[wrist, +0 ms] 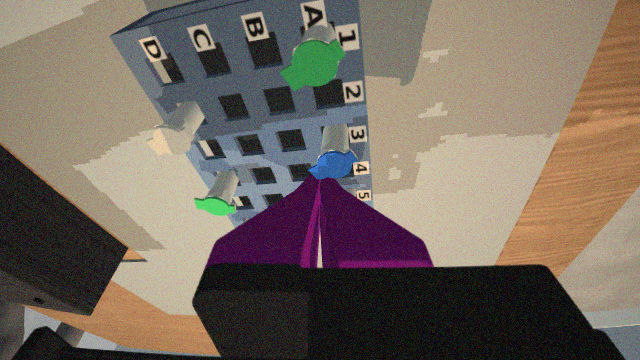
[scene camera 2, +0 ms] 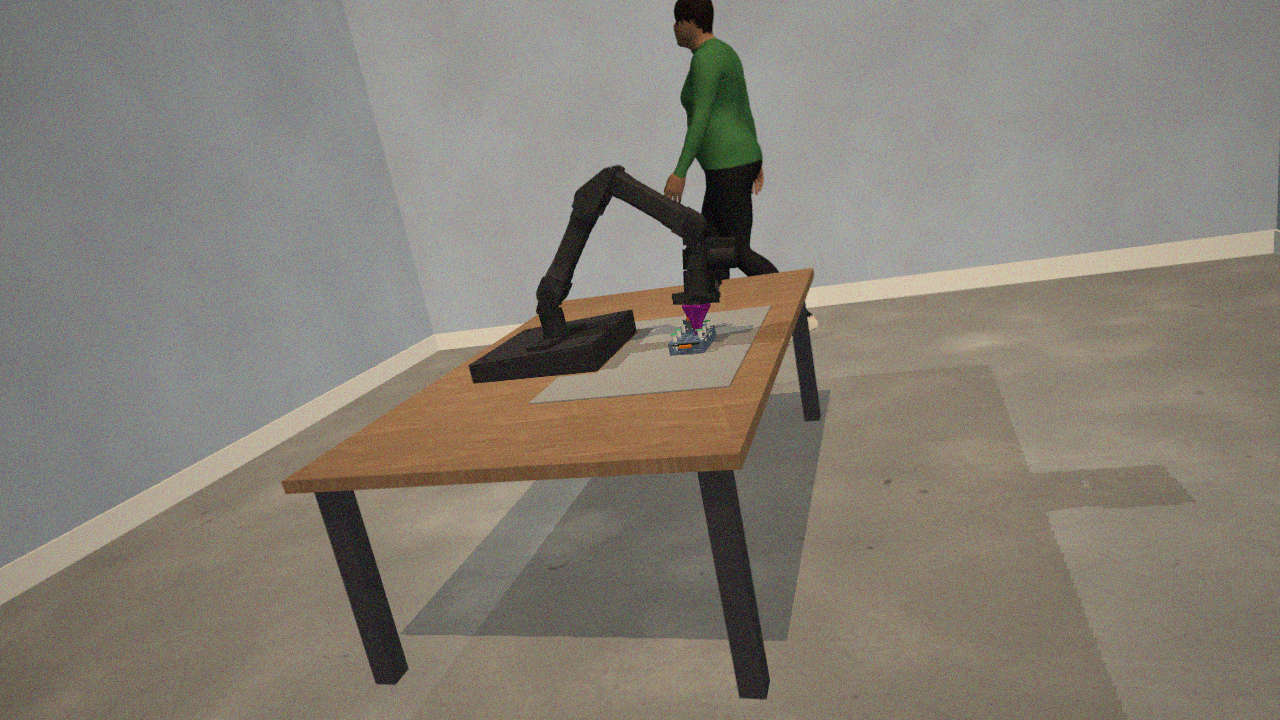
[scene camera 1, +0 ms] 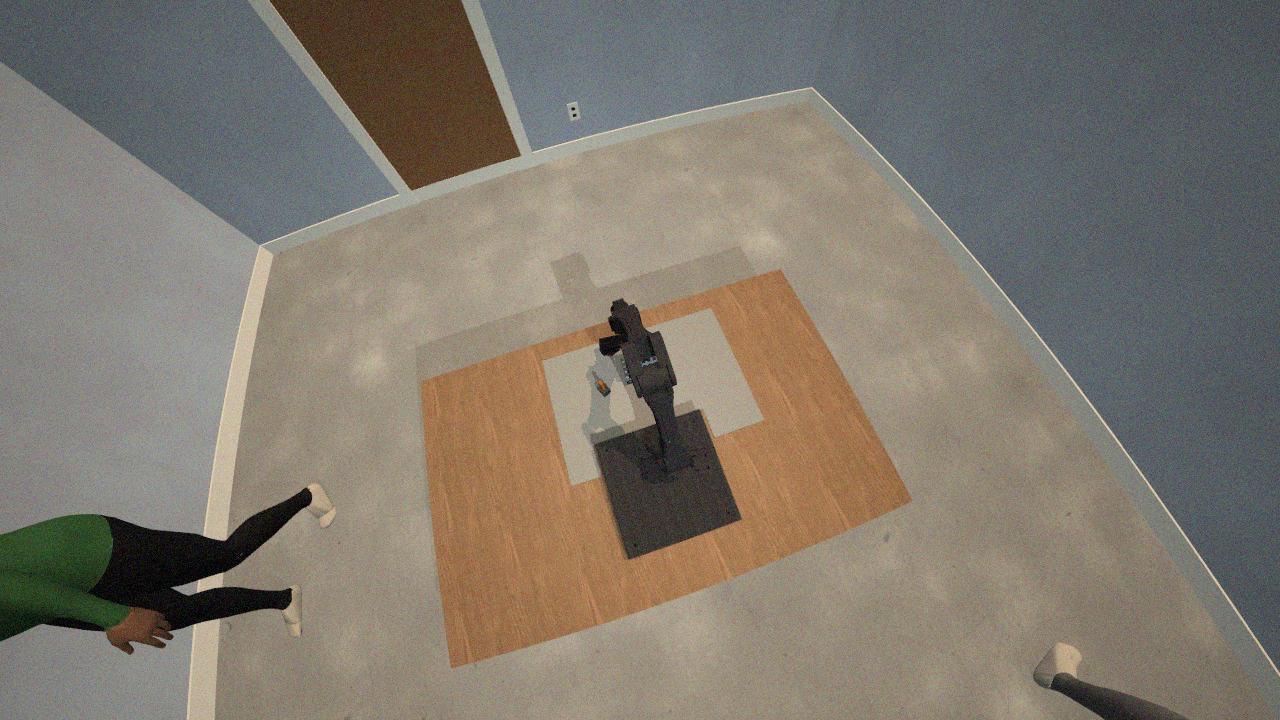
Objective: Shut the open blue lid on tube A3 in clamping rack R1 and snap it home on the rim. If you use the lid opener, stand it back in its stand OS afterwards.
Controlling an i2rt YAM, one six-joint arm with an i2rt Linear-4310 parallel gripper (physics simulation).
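Frame: origin at the arm's base, x ahead, y left, z up, level; millimetres.
Seen in the pictures: gripper, fingertip midpoint: [wrist: 320,180] [scene camera 2: 697,334]; arm's base, origin of the base link: [scene camera 2: 557,338] [scene camera 1: 676,466].
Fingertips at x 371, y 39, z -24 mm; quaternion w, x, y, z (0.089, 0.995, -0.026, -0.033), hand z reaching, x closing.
Offsets run from my fingertips to a thing's top centre. "pt": to the spot under its first point. Level surfaces: height alone.
The clamping rack {16 mm up, 19 mm back, 7 mm left} [wrist: 245,85] is a blue block with lettered columns and numbered rows, on the grey mat. Tube A3 {pt 6 mm up, 8 mm ahead, 30 mm left} [wrist: 335,138] stands in it in the wrist view. Its blue lid {16 mm up, 8 mm ahead, 24 mm left} [wrist: 336,163] lies over the tube's top, its tab towards the fingertips; whether it is snapped on the rim I cannot tell. My gripper [wrist: 320,180] [scene camera 2: 696,331] is shut and empty, its purple tips pointing down right at the lid's near edge; contact is unclear. A small orange and dark object [scene camera 1: 602,384] [scene camera 2: 684,346] is beside the rack, possibly the lid opener in its stand.
Other tubes in the rack carry a green lid {16 mm up, 3 mm ahead, 62 mm left} [wrist: 315,63] at A1, a pale lid {16 mm up, 52 mm back, 36 mm left} [wrist: 172,141] and another green lid {16 mm up, 47 mm back, 2 mm right} [wrist: 215,205] near column D. The arm's black base [scene camera 1: 671,501] [scene camera 2: 537,358] stands on the wooden table {36 mm down} [scene camera 1: 501,501] [scene camera 2: 537,438]. A person in green [scene camera 2: 716,107] stands behind it.
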